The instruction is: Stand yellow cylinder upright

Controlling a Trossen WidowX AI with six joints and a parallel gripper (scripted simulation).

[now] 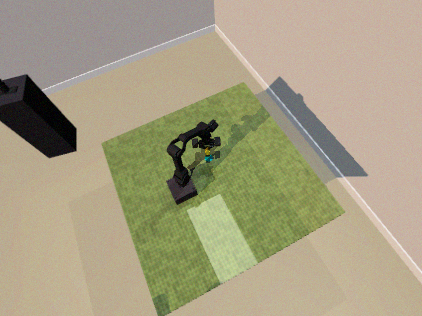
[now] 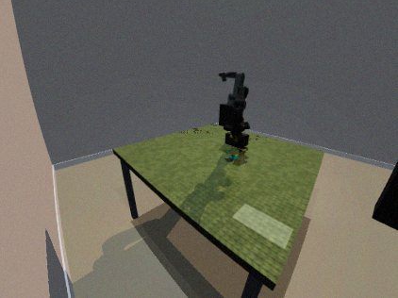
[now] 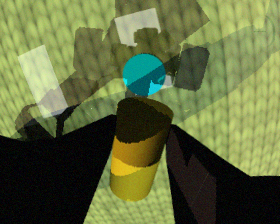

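Now: the cyan circle 14 cm below my gripper tip. From my gripper tip the other things lie so: yellow tall cylinder: 2 cm to the right.
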